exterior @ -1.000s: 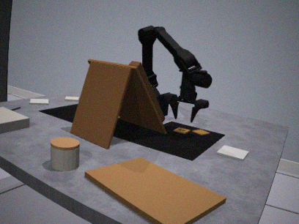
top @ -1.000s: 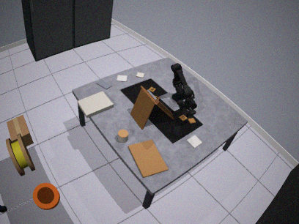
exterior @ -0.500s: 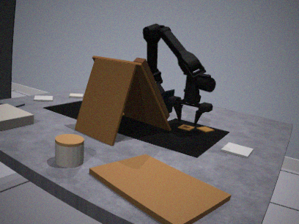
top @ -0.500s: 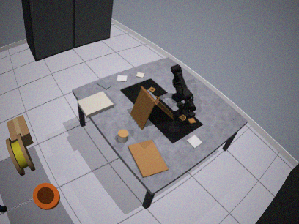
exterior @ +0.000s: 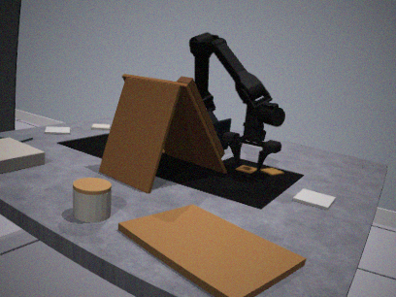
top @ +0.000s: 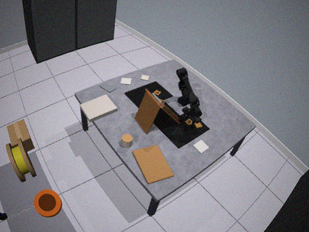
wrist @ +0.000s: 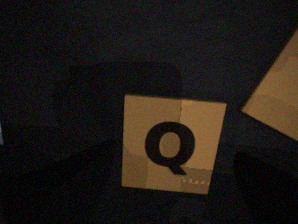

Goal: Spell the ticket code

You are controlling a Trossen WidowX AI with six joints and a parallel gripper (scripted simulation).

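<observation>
Right now my gripper tip is 170 mm to the left of the white ticket, 140 mm short of it and 90 mm below it. From my gripper tip the other things lie so: lidded jar (580 mm ahead, 90 mm to the right, 20 mm above); then flat orange panel (530 mm ahead, 160 mm to the left); then black mat (220 mm to the right, 50 mm ahead, 10 mm below).
</observation>
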